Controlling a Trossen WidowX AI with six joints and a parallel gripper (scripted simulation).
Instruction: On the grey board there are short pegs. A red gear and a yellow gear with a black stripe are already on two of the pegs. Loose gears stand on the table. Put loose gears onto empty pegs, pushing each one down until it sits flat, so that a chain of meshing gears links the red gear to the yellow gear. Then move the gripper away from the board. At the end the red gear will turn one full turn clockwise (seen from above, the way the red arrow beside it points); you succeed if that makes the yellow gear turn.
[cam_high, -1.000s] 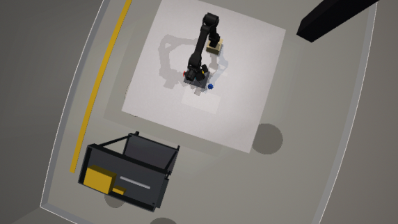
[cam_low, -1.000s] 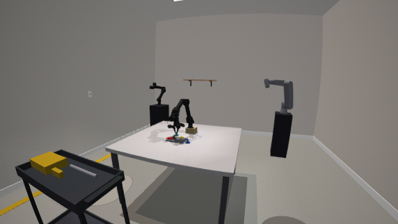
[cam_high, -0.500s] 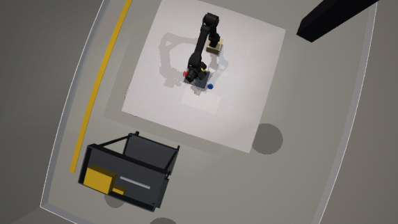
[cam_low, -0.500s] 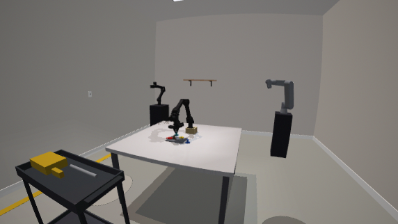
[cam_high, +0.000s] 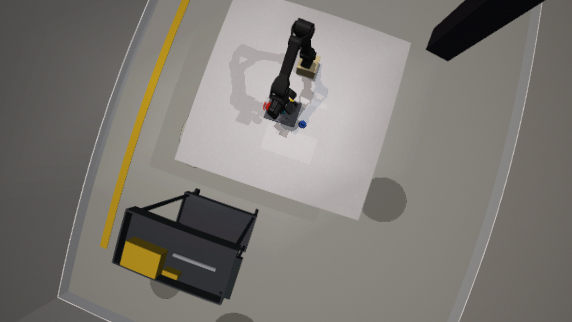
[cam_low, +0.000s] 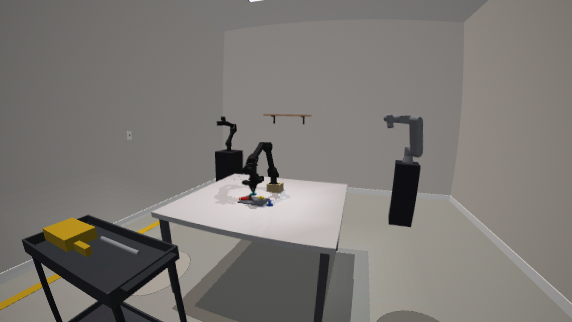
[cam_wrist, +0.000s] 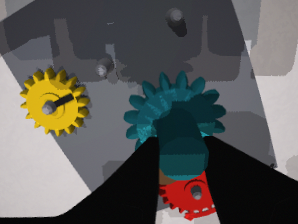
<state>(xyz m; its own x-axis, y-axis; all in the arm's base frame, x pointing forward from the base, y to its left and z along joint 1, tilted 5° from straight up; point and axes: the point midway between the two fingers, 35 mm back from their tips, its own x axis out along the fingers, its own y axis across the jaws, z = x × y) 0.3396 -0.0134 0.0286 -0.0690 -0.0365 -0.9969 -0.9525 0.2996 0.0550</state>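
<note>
The brown gear lies 2 cm behind my gripper tip, 4 cm to the right of it and 6 cm below it. The rest, counted from my gripper tip: yellow gear 8 cm behind, 2 cm to the left, 7 cm below; then blue gear 1 cm ahead, 15 cm to the left, 7 cm below; then teal gear 1 cm below.
</note>
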